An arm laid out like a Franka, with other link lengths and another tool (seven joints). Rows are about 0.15 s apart.
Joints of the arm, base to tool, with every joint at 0 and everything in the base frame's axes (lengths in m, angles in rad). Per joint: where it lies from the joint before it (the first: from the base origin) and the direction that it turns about. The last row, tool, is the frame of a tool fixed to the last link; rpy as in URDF.
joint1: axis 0 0 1 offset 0.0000 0.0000 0.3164
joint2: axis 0 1 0 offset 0.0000 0.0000 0.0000
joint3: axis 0 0 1 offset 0.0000 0.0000 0.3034
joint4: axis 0 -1 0 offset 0.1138 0.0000 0.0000
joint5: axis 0 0 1 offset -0.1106 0.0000 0.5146
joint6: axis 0 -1 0 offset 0.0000 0.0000 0.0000
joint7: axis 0 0 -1 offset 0.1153 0.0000 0.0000
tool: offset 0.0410 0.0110 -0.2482 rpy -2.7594 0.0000 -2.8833
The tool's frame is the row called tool.
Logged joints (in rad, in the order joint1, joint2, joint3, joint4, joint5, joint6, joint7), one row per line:
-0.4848 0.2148 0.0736 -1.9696 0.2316 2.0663 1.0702
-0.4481 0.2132 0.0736 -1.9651 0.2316 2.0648 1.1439
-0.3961 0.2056 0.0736 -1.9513 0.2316 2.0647 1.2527
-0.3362 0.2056 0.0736 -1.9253 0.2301 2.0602 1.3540
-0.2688 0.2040 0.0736 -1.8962 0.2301 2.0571 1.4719
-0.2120 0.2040 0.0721 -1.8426 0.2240 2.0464 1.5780
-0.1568 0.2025 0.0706 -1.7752 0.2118 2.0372 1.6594
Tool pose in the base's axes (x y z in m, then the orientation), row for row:
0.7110 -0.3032 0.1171 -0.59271 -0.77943 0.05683 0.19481
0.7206 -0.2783 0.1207 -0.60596 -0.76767 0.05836 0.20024
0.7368 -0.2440 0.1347 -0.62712 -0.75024 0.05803 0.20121
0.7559 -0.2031 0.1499 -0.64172 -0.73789 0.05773 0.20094
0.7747 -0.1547 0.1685 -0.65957 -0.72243 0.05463 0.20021
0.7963 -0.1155 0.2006 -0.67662 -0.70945 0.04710 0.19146
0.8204 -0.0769 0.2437 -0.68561 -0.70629 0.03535 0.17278
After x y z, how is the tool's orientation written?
As a quaternion, x y z w.
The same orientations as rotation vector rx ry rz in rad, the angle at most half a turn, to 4 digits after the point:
-1.6615 -2.1849 0.1593
-1.6936 -2.1456 0.1631
-1.7519 -2.0958 0.1621
-1.7929 -2.0616 0.1613
-1.8435 -2.0192 0.1527
-1.9001 -1.9923 0.1323
-1.9450 -2.0037 0.1003

